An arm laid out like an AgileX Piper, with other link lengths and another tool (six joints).
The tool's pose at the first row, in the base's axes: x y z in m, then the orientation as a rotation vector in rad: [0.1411, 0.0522, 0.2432, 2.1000, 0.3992, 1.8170]
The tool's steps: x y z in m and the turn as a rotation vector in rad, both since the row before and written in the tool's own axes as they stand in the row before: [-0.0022, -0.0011, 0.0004, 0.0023, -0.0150, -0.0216]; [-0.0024, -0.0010, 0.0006, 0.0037, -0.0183, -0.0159]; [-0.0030, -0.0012, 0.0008, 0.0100, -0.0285, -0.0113]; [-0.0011, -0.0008, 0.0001, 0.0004, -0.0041, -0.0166]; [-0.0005, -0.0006, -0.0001, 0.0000, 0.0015, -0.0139]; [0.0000, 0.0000, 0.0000, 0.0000, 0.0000, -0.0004]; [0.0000, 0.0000, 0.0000, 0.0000, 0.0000, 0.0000]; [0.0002, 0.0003, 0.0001, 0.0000, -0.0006, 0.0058]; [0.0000, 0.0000, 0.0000, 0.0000, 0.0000, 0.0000]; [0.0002, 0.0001, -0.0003, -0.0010, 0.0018, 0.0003]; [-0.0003, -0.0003, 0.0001, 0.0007, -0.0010, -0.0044]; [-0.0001, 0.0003, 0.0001, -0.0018, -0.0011, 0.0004]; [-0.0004, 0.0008, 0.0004, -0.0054, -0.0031, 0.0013]
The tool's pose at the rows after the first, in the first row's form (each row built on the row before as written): [0.1412, 0.0522, 0.2407, 2.1015, 0.4187, 1.7885]; [0.1414, 0.0520, 0.2380, 2.1095, 0.4330, 1.7596]; [0.1416, 0.0516, 0.2347, 2.1321, 0.4460, 1.7225]; [0.1415, 0.0518, 0.2334, 2.1259, 0.4617, 1.7089]; [0.1413, 0.0521, 0.2327, 2.1167, 0.4758, 1.7030]; [0.1413, 0.0521, 0.2327, 2.1165, 0.4762, 1.7028]; [0.1413, 0.0521, 0.2327, 2.1165, 0.4762, 1.7028]; [0.1414, 0.0519, 0.2330, 2.1203, 0.4703, 1.7053]; [0.1414, 0.0519, 0.2330, 2.1203, 0.4703, 1.7053]; [0.1412, 0.0519, 0.2333, 2.1184, 0.4696, 1.7074]; [0.1412, 0.0520, 0.2329, 2.1171, 0.4743, 1.7039]; [0.1413, 0.0517, 0.2329, 2.1169, 0.4719, 1.7027]; [0.1416, 0.0508, 0.2329, 2.1162, 0.4646, 1.6993]
